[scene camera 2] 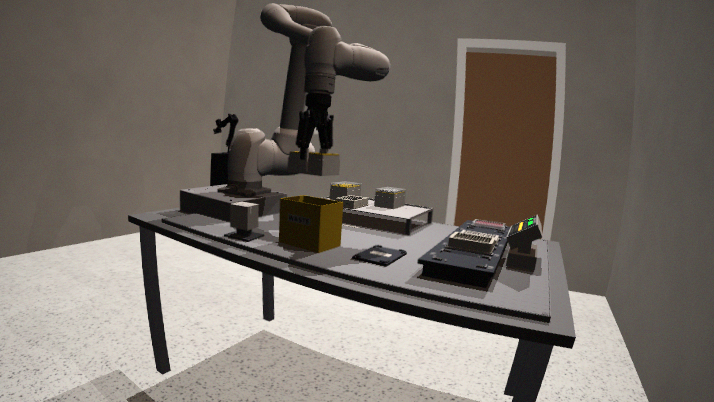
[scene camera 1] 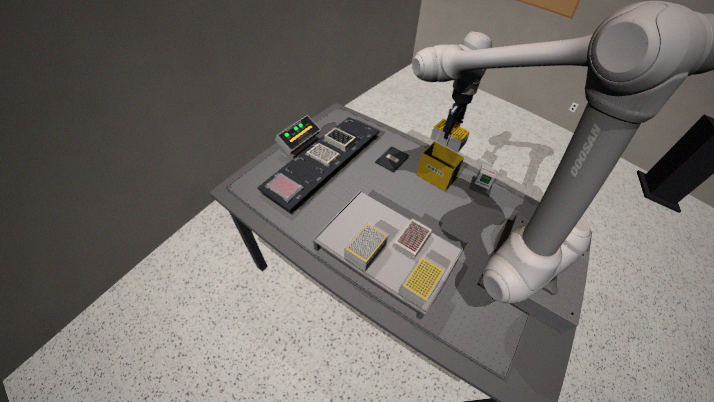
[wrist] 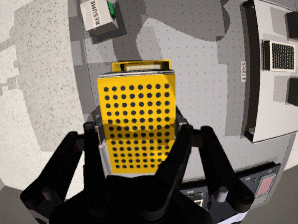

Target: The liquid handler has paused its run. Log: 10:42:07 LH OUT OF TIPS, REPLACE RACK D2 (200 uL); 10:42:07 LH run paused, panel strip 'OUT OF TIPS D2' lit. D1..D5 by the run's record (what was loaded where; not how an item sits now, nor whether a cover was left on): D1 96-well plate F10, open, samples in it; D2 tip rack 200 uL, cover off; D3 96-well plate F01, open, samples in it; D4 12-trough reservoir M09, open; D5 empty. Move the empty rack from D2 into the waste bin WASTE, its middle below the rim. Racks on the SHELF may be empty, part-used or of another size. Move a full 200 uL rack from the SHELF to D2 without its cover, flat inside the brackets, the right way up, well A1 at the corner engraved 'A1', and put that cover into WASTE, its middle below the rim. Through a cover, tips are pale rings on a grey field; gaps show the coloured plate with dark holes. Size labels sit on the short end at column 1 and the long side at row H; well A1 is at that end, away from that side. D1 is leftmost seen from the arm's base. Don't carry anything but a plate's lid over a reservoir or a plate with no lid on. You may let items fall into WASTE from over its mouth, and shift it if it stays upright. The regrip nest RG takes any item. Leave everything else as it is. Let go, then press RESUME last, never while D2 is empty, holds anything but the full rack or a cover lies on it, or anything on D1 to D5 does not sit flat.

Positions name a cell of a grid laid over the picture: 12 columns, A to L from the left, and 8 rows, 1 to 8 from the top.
Observation:
I see my gripper (scene camera 2: F4), a cover (scene camera 1: G5) and a cover (scene camera 1: H6).
My gripper also shows in the wrist view (wrist: F5).

